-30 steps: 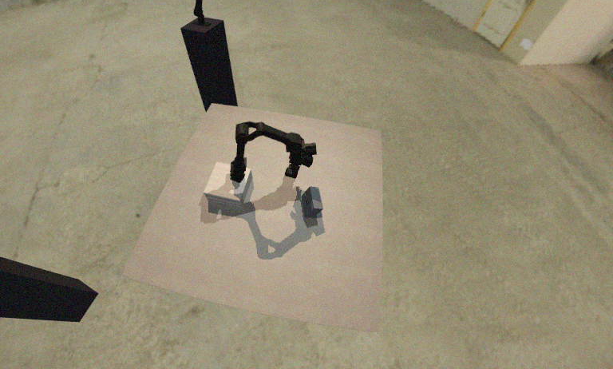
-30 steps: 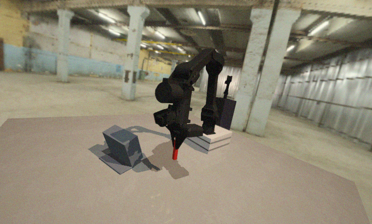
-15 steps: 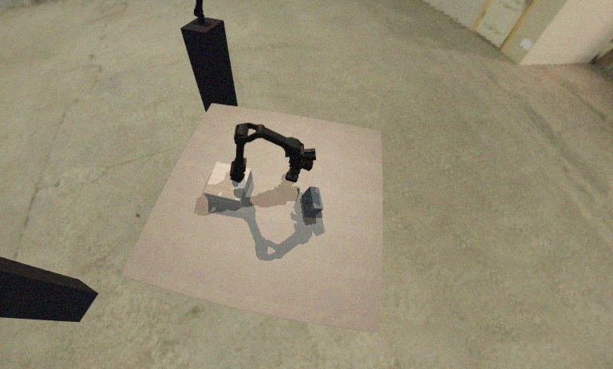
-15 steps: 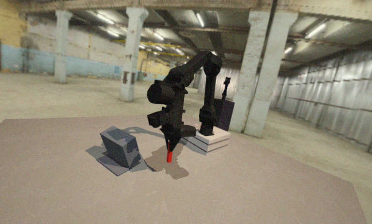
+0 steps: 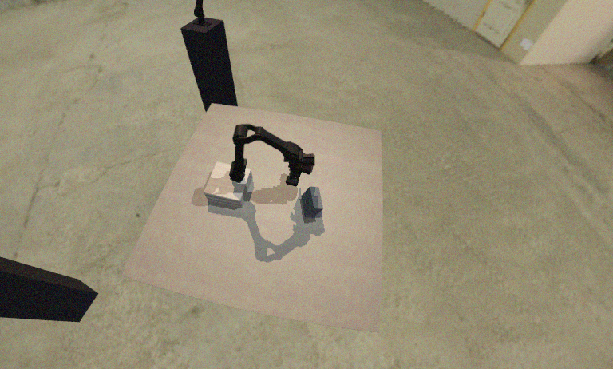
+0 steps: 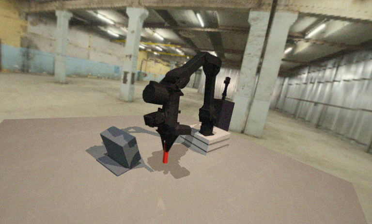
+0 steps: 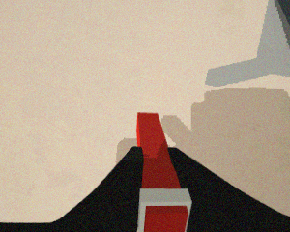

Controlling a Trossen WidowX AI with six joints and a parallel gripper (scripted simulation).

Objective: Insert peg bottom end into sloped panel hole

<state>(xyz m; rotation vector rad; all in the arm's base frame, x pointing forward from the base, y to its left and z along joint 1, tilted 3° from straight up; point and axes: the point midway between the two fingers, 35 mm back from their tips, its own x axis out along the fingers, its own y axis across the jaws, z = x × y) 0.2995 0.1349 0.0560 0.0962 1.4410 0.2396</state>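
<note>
Now: the grey sloped panel 13 cm ahead of my gripper tip, 12 cm to the right of it and 3 cm below it. Also, from my gripper tip: red square peg: 2 cm above.
</note>
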